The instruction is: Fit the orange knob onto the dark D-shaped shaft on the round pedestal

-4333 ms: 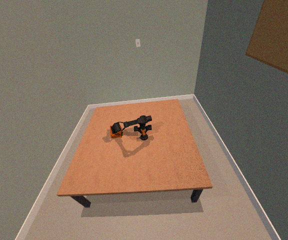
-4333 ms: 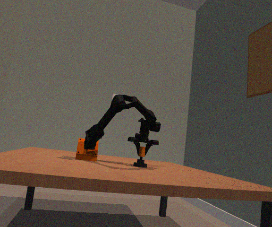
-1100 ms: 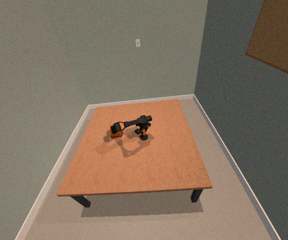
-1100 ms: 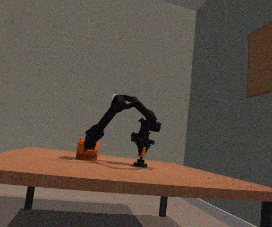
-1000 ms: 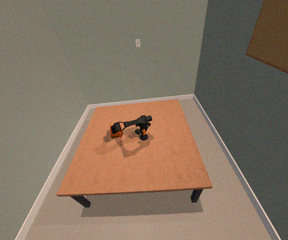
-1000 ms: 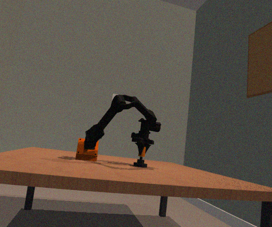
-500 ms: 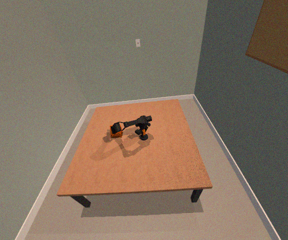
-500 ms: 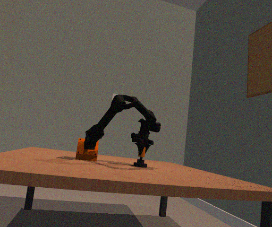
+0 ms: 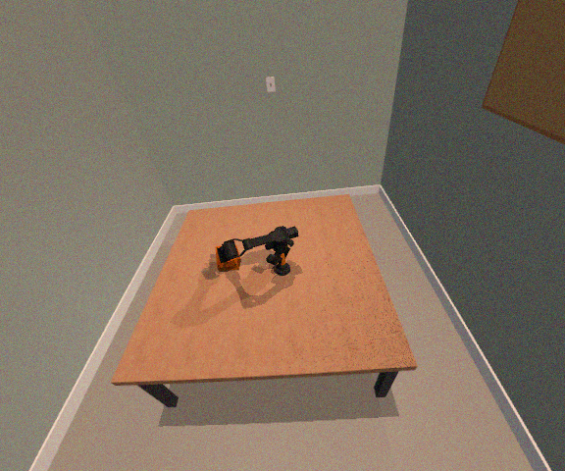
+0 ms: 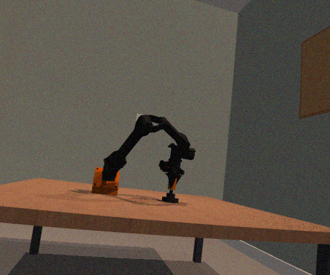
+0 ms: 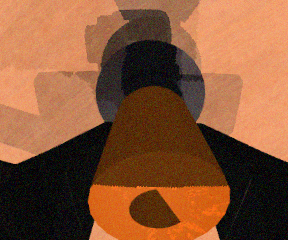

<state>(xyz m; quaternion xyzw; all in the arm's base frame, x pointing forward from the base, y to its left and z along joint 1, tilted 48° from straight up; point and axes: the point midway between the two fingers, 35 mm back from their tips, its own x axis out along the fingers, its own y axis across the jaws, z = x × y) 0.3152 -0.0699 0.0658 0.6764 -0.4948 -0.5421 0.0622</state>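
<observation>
The orange knob lies 2 cm above my gripper tip. The rest, counted from my gripper tip: pedestal 4 cm below.
</observation>
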